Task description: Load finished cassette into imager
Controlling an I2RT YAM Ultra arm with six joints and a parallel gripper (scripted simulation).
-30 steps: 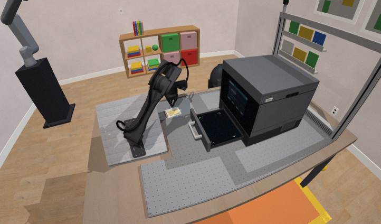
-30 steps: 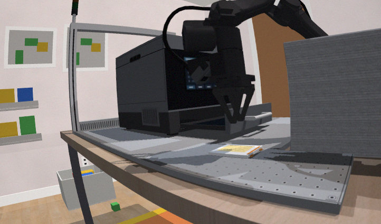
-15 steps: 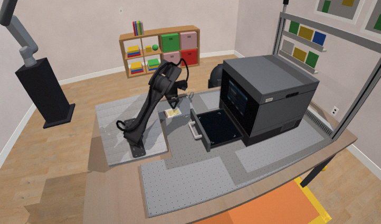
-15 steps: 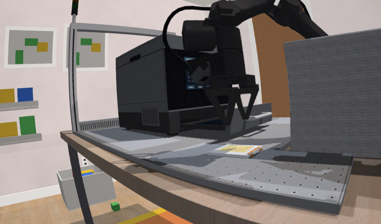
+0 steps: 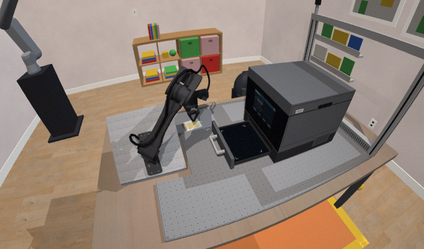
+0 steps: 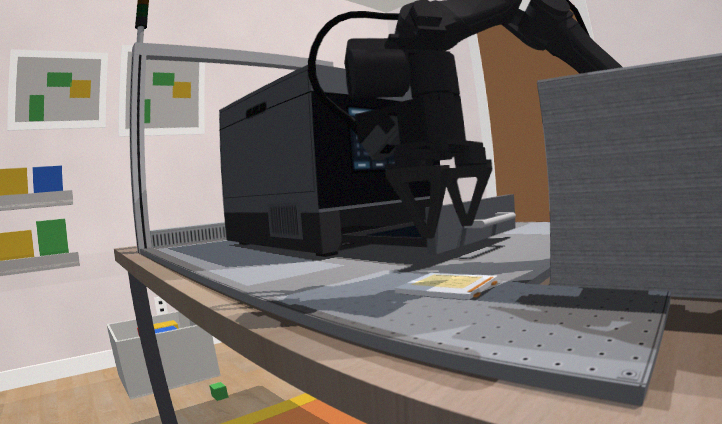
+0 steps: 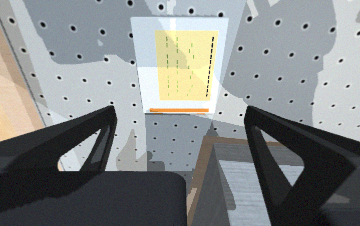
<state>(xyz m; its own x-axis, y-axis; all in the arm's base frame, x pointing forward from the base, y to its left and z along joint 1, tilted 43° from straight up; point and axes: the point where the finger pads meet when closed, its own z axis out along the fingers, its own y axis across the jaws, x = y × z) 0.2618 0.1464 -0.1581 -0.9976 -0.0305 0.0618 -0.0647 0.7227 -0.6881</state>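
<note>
My gripper is now 7 cm above the finished cassette. Also, from my hand: drawer 20 cm ahead, 25 cm to the right, 3 cm below; metal frame post 92 cm ahead, 9 cm to the left, 20 cm above.
</note>
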